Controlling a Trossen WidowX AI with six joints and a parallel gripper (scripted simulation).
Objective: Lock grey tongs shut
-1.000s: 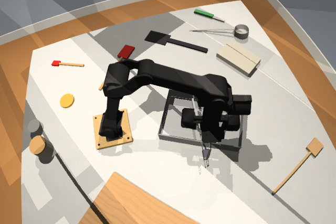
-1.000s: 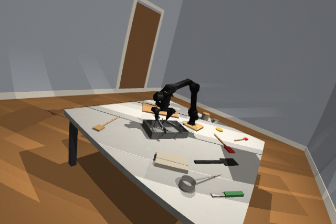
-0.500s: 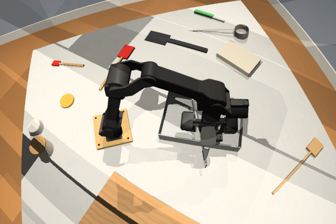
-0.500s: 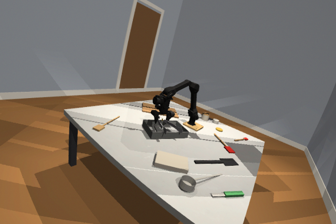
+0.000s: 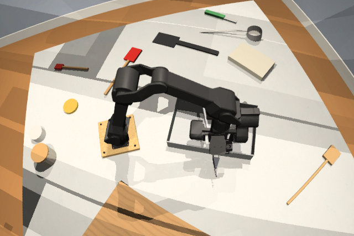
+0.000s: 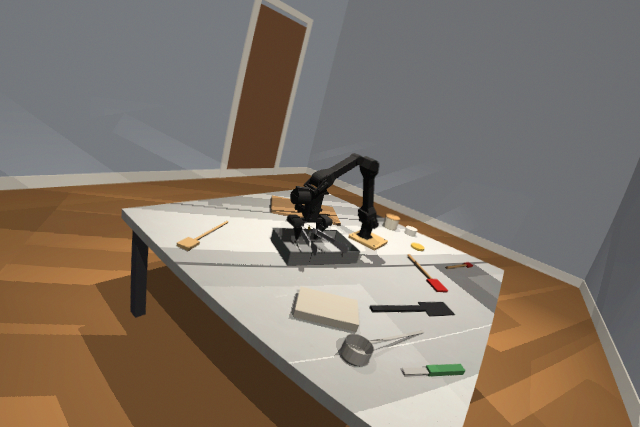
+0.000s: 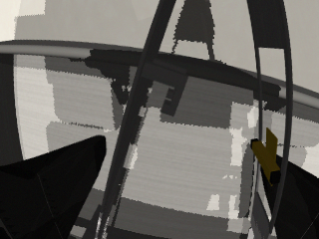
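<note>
Right now the grey roasting tin is 1 cm ahead of my gripper tip and 6 cm to the left of it. Round my gripper tip: wooden board: 32 cm behind, 26 cm to the right, 2 cm below; black spatula: 51 cm to the left, 2 cm below; beige block: 28 cm ahead, 31 cm to the left, 1 cm below.
</note>
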